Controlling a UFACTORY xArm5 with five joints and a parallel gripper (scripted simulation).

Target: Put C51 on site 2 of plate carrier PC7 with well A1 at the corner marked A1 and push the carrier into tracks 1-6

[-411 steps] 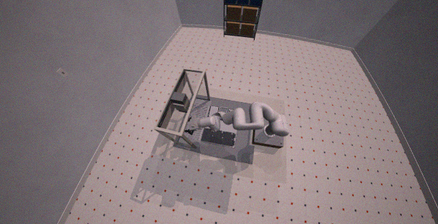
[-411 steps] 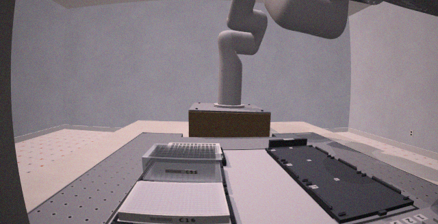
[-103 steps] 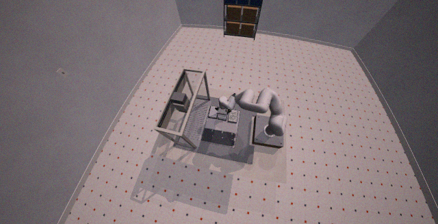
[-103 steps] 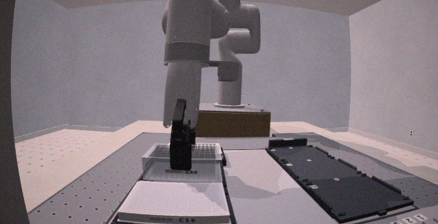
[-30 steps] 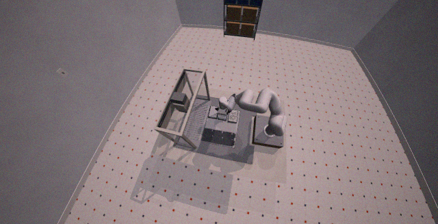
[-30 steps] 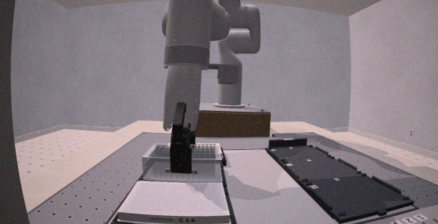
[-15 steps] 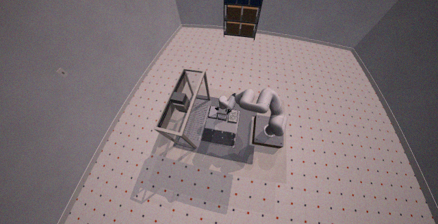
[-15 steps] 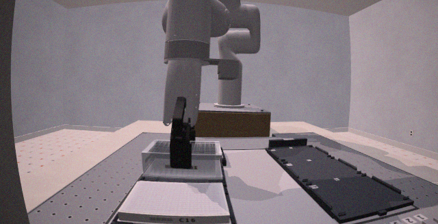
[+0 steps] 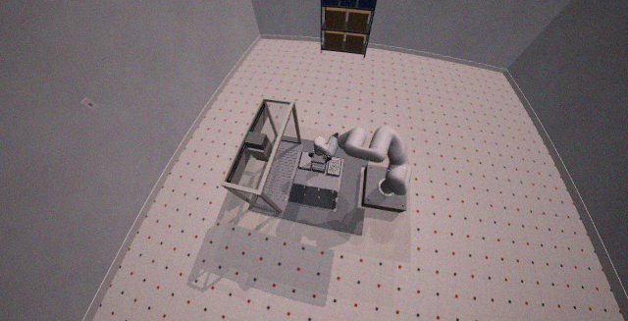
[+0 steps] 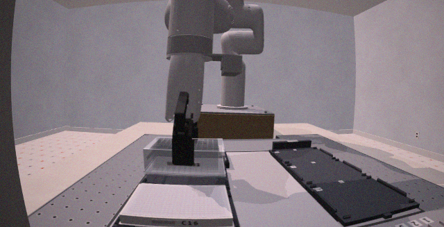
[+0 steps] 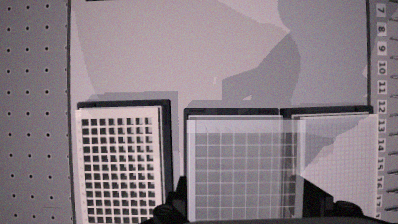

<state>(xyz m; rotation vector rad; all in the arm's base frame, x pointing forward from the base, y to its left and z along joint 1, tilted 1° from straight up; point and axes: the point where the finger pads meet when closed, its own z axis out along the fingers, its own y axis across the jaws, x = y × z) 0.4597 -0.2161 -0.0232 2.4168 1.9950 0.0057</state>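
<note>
Now: the nest S2 5 cm below my hand. The rest, counted from my hand: instrument frame post (46 cm ahead, 33 cm to the left, 19 cm above); then plate carrier PC7 (5 cm ahead, 26 cm to the left, 4 cm below).
</note>
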